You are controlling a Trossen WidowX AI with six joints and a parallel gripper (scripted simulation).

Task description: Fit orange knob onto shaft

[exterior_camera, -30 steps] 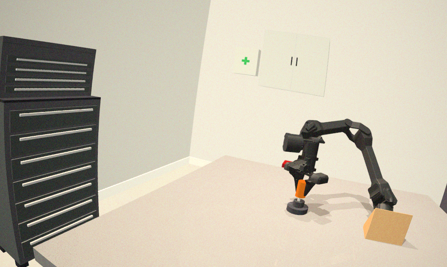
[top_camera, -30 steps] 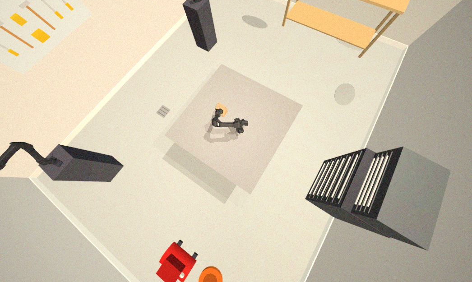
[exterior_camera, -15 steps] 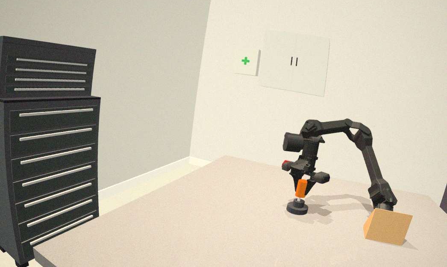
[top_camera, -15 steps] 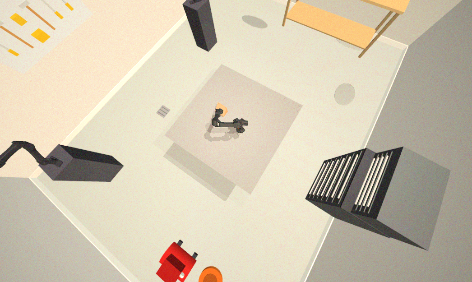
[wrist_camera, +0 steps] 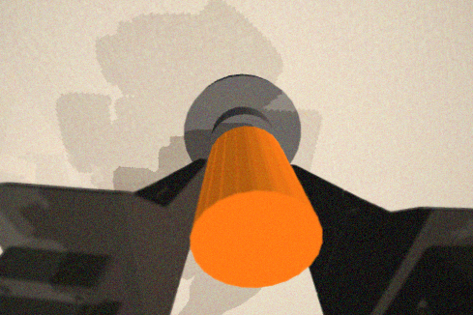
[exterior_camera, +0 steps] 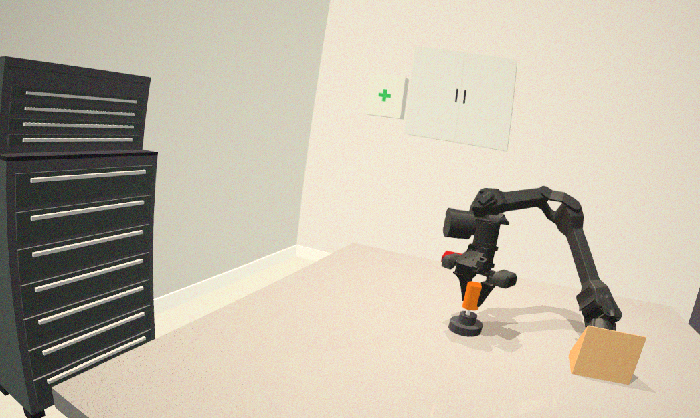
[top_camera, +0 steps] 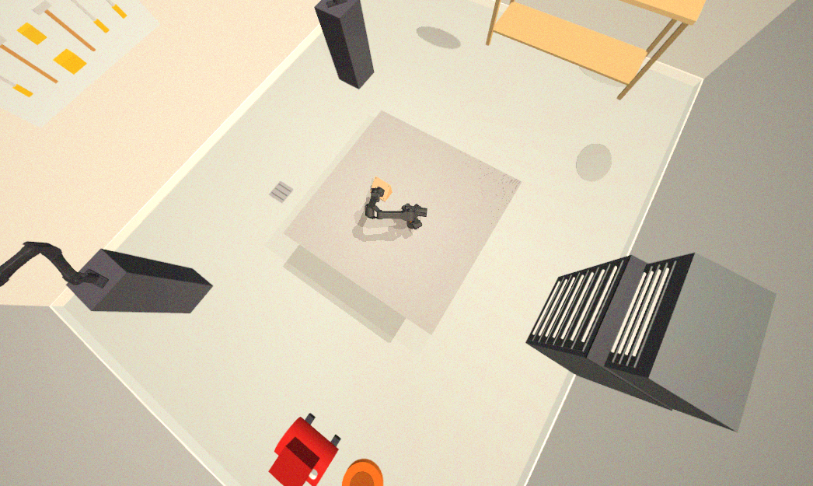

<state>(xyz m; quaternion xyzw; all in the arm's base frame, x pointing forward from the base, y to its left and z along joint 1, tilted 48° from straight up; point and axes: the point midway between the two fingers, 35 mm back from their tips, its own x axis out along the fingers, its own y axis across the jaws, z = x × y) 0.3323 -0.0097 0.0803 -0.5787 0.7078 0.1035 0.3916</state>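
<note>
Now: gripper tip 4 cm above the dark round pedestal. From my gripper tip the other things lie so: orange knob (3 cm above).
</note>
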